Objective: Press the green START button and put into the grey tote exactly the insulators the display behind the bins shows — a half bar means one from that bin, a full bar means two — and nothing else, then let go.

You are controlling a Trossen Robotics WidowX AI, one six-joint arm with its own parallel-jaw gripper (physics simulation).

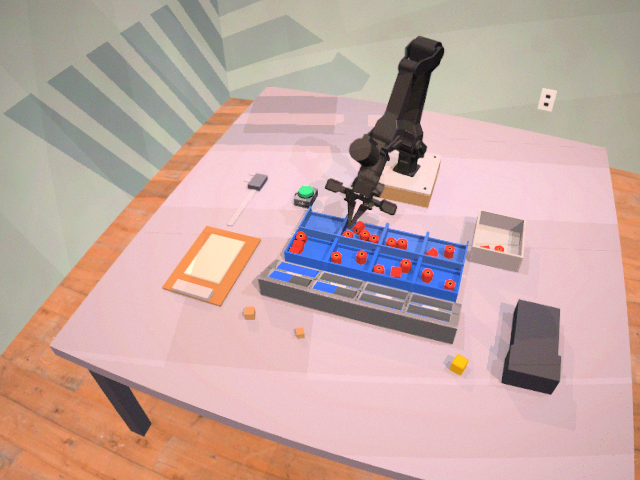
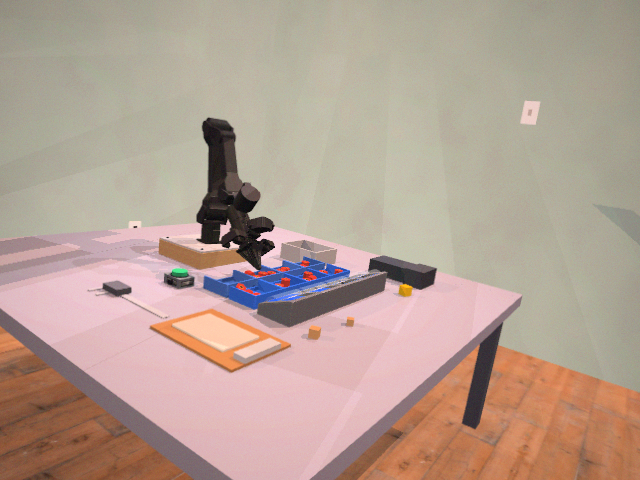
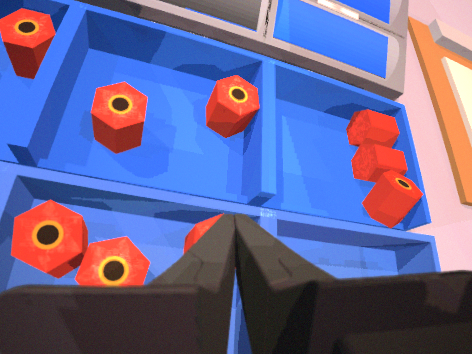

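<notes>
My gripper (image 1: 351, 225) (image 2: 258, 266) (image 3: 233, 225) is shut and empty, fingertips low over the blue bins (image 1: 319, 223) (image 2: 215, 285) (image 3: 310, 150), by the divider between the empty back-left bin and its neighbour. A red insulator (image 3: 199, 233) is partly hidden behind one finger; several others lie in the bins. The grey tote (image 1: 495, 258) (image 2: 293, 251) holds two red insulators. The START button (image 1: 306, 191) (image 2: 179, 272) is green. On the display (image 1: 356, 311) (image 2: 338, 300) (image 3: 330, 69), the leftmost column shows a full bar above a half bar; the second column has a half bar below.
A black block (image 1: 535, 341) (image 2: 400, 271) and a yellow cube (image 1: 459, 364) (image 2: 405, 290) are right of the display. Two orange cubes (image 1: 249, 313) (image 1: 299, 332) lie before it. An orange clipboard (image 1: 178, 268) (image 2: 193, 338) and a grey plug (image 1: 257, 181) (image 2: 116, 287) lie at left.
</notes>
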